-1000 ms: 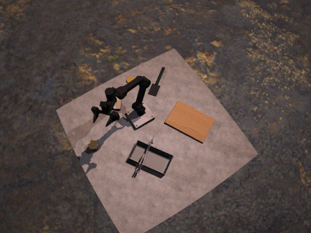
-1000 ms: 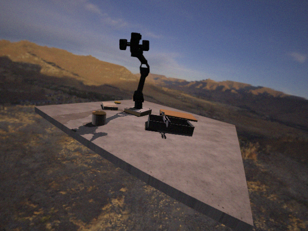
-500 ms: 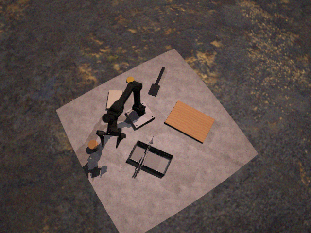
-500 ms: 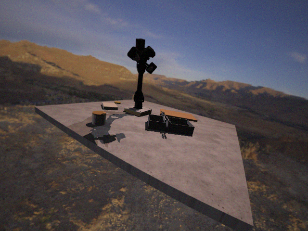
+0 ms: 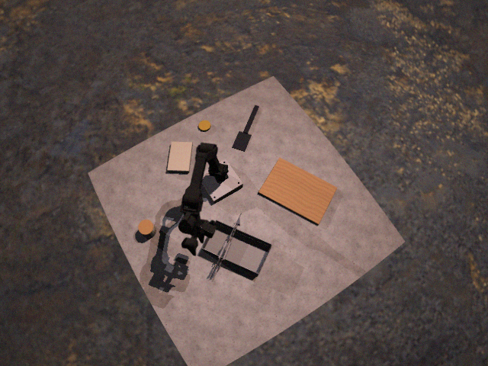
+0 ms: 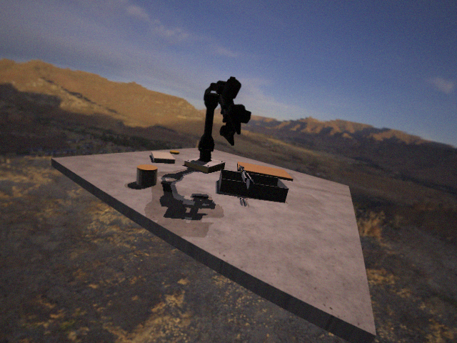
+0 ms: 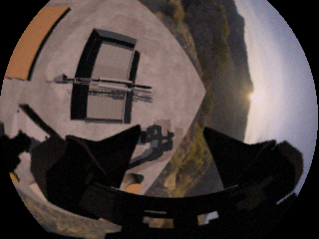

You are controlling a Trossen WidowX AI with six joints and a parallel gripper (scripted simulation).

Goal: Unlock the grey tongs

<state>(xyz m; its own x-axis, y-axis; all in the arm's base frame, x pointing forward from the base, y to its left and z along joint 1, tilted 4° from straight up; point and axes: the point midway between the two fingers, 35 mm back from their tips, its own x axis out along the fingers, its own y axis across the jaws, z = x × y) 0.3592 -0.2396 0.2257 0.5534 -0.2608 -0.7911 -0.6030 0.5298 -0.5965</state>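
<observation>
My gripper tip is 2 cm short of the roasting tin, 17 cm to the right of it and 20 cm above it. Also, from my gripper tip: wooden board (13 cm behind, 60 cm to the left, 22 cm below); pale flat block (58 cm behind, 11 cm to the left, 22 cm below); black spatula (59 cm behind, 52 cm to the left, 23 cm below).
</observation>
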